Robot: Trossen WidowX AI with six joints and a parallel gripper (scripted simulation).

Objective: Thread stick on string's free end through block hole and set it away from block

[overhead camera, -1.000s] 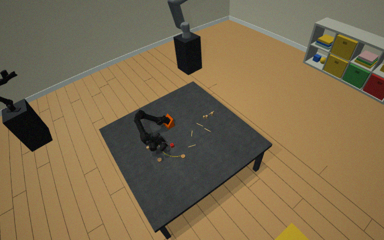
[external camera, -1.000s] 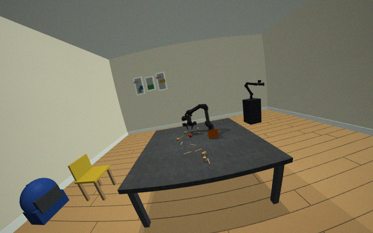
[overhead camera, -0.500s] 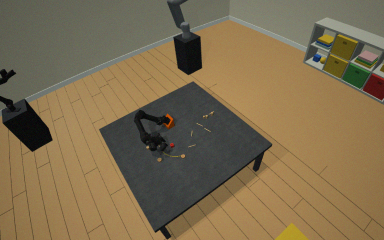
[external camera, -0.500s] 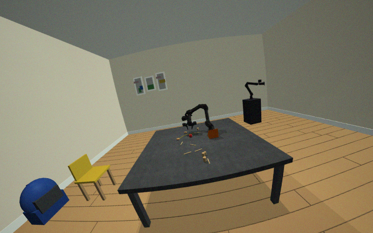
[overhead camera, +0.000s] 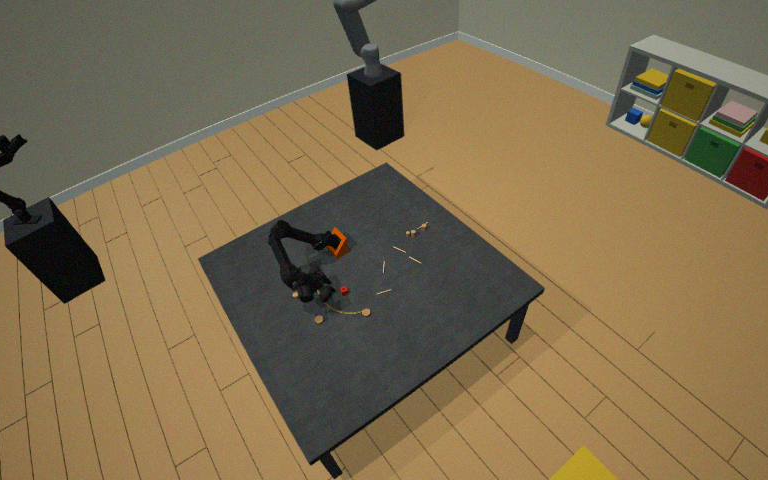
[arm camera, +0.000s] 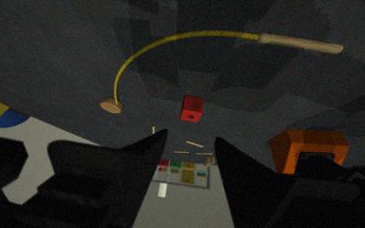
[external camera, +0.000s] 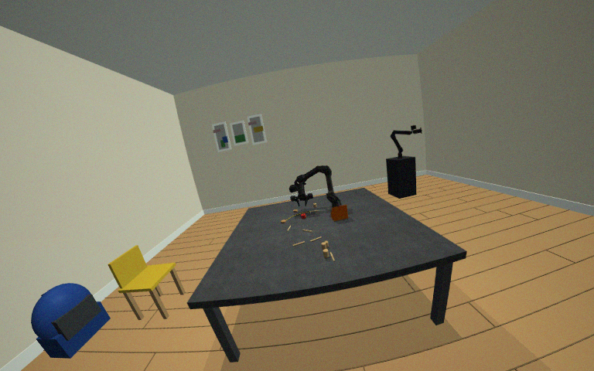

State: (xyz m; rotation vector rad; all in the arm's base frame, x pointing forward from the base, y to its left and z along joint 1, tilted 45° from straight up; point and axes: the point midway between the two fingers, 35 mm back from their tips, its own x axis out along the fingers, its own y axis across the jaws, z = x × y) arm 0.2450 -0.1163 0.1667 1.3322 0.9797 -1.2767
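Now: gripper tip 10 mm short of the red block, 50 mm to the right of it and 70 mm above it. Also, from my gripper tip: round wooden button: 170 mm ahead, 50 mm to the left, 70 mm below; thin wooden stick: 80 mm behind, 50 mm to the right, 80 mm below.
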